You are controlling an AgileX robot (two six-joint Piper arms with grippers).
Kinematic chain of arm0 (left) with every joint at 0, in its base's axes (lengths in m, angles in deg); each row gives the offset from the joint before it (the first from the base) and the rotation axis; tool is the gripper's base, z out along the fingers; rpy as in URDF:
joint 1: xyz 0 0 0.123 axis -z
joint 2: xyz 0 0 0 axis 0.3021 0.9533 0
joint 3: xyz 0.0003 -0.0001 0.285 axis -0.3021 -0.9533 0
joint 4: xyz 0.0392 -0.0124 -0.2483 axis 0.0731 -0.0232 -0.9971
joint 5: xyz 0 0 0 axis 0.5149 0.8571 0.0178
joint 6: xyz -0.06 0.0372 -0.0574 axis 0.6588 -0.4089 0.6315
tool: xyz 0 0 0 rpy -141.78 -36.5 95.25
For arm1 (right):
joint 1: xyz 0 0 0.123 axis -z
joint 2: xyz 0 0 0 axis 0.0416 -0.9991 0
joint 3: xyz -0.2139 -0.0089 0.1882 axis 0.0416 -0.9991 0
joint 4: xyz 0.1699 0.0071 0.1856 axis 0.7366 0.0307 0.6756
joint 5: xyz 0 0 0 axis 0.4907 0.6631 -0.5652
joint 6: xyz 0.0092 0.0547 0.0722 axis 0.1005 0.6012 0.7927
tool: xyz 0 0 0 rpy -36.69 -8.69 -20.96
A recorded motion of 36 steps. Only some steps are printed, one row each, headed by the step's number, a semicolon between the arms.
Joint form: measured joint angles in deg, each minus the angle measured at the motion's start. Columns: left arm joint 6, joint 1, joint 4, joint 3, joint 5, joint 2; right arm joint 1, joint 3, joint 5, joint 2, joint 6, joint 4.
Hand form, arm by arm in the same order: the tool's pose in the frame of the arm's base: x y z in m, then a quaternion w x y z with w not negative. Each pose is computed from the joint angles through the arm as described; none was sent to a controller.
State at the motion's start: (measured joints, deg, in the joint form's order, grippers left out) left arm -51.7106 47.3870 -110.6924 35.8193 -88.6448 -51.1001; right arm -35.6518 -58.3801 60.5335 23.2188 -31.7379 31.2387
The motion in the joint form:
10: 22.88 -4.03 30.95 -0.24 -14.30 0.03; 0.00 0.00 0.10 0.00 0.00 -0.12
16: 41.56 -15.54 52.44 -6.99 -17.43 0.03; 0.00 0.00 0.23 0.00 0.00 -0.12
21: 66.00 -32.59 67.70 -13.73 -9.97 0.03; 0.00 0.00 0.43 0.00 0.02 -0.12
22: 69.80 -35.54 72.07 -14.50 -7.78 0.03; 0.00 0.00 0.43 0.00 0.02 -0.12
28: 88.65 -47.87 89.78 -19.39 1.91 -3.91; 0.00 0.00 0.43 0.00 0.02 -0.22
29: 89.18 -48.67 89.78 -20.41 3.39 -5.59; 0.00 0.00 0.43 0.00 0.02 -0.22
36: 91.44 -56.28 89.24 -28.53 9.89 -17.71; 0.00 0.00 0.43 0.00 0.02 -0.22
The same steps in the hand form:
10: 0.0974 -0.0482 0.3571 0.79749 0.05666 0.58447 -0.13857; 0.0549 0.0367 0.2626 0.69490 -0.45068 0.55830 -0.04806
16: 0.0978 -0.0377 0.3434 0.85672 0.03838 0.50552 -0.09494; 0.0549 0.0366 0.2624 0.69411 -0.45095 0.55904 -0.04826
21: 0.1046 -0.0298 0.3087 0.83737 0.02348 0.53395 -0.11472; 0.0550 0.0366 0.2621 0.69290 -0.45127 0.56026 -0.04846
22: 0.1054 -0.0302 0.3037 0.83213 0.03610 0.54187 -0.11241; 0.0550 0.0366 0.2621 0.69290 -0.45127 0.56026 -0.04846
28: 0.0992 -0.0241 0.2735 0.79680 0.05022 0.59120 -0.11428; 0.0550 0.0365 0.2621 0.69289 -0.45165 0.55991 -0.04916
29: 0.0957 -0.0218 0.2682 0.79273 0.04482 0.59732 -0.11306; 0.0550 0.0365 0.2621 0.69289 -0.45165 0.55991 -0.04916
36: 0.0734 -0.0061 0.2284 0.78325 -0.00675 0.61615 -0.08268; 0.0550 0.0365 0.2621 0.69289 -0.45165 0.55991 -0.04916

